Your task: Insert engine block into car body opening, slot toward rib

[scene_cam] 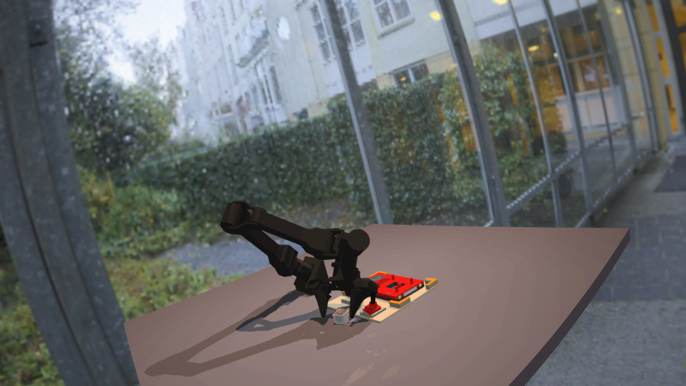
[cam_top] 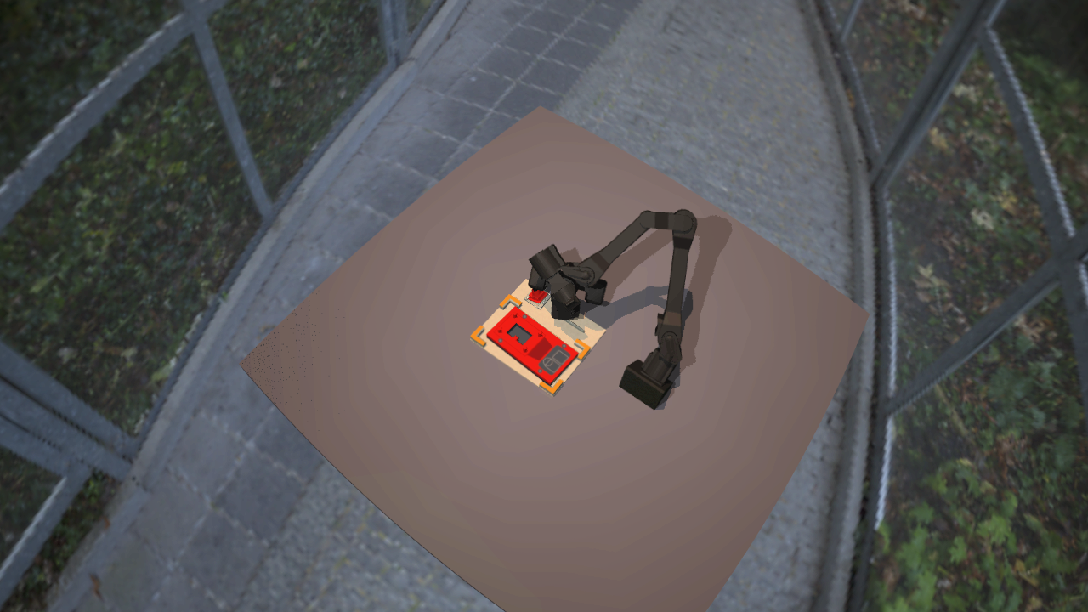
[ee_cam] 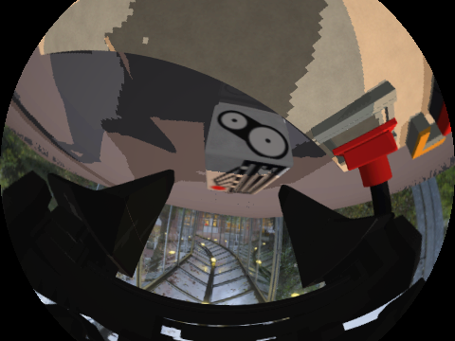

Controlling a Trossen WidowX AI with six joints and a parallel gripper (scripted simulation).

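Now: gripper tip 3 cm to the right of the grey engine block and 1 cm above it.
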